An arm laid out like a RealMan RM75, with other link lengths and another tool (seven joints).
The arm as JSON. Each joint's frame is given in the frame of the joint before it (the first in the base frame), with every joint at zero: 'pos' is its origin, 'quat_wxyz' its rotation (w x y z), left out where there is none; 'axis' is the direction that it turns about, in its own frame. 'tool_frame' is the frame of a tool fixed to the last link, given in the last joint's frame.
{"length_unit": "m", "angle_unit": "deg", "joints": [
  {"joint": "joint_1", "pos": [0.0, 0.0, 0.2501], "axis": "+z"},
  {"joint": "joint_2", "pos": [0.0, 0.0, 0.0], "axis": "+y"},
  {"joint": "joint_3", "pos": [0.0, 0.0, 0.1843], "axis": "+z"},
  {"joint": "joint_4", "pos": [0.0, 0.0, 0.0], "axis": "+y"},
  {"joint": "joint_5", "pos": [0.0, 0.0, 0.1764], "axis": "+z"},
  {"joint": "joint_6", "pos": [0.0, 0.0, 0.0], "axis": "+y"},
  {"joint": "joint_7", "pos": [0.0, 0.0, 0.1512], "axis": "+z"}
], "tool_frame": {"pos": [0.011, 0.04, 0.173], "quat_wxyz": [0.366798, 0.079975, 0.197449, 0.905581]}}
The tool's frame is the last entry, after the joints.
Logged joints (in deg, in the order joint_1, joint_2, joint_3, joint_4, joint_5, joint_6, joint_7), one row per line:
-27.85, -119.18, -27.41, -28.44, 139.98, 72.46, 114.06
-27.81, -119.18, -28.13, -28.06, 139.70, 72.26, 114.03
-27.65, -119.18, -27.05, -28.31, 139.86, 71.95, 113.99
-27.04, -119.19, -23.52, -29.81, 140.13, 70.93, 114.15
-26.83, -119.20, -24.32, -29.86, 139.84, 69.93, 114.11
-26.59, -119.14, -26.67, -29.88, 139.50, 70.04, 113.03
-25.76, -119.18, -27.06, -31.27, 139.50, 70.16, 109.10
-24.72, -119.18, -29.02, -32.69, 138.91, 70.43, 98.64
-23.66, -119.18, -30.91, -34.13, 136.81, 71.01, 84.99
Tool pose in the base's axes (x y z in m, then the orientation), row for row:
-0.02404, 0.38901, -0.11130, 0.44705, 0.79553, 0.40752, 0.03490
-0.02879, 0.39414, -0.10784, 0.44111, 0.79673, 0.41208, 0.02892
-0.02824, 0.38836, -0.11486, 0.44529, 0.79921, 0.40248, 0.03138
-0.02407, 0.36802, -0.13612, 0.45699, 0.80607, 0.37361, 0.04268
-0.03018, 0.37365, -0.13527, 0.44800, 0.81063, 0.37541, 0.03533
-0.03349, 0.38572, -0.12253, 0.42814, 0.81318, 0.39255, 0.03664
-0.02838, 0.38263, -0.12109, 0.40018, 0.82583, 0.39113, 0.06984
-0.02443, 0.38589, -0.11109, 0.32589, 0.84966, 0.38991, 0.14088
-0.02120, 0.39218, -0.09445, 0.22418, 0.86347, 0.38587, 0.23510
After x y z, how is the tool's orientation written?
As a quaternion, x y z w.
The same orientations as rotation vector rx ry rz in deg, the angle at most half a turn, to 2 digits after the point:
78.73, 140.10, 71.77
77.97, 140.83, 72.84
78.59, 141.05, 71.03
80.10, 141.28, 65.48
78.87, 142.72, 66.09
75.32, 143.05, 69.06
69.00, 142.38, 67.44
53.92, 140.58, 64.51
35.24, 135.75, 60.66

